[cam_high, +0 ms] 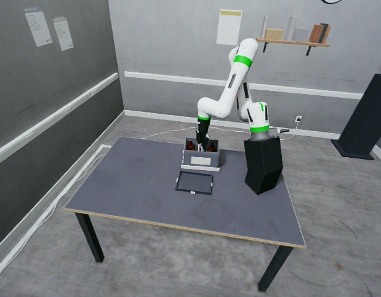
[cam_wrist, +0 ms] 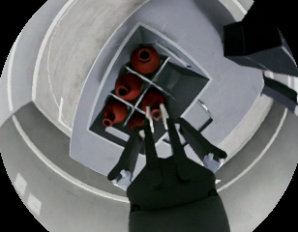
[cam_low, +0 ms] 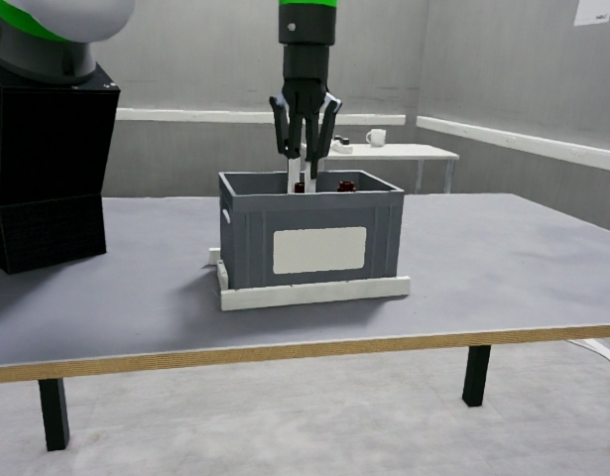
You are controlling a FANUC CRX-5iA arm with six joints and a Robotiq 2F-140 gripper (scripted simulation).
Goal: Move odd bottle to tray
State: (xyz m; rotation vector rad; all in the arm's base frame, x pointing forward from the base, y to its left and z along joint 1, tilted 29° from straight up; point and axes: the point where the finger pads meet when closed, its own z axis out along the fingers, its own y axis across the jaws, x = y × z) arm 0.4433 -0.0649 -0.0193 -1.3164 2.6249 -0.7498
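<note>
My gripper is now 90 mm above the grey crate and 40 mm to the left of it. Also, from my hand: dark tray 220 mm to the left, 160 mm below, 20 mm ahead.
</note>
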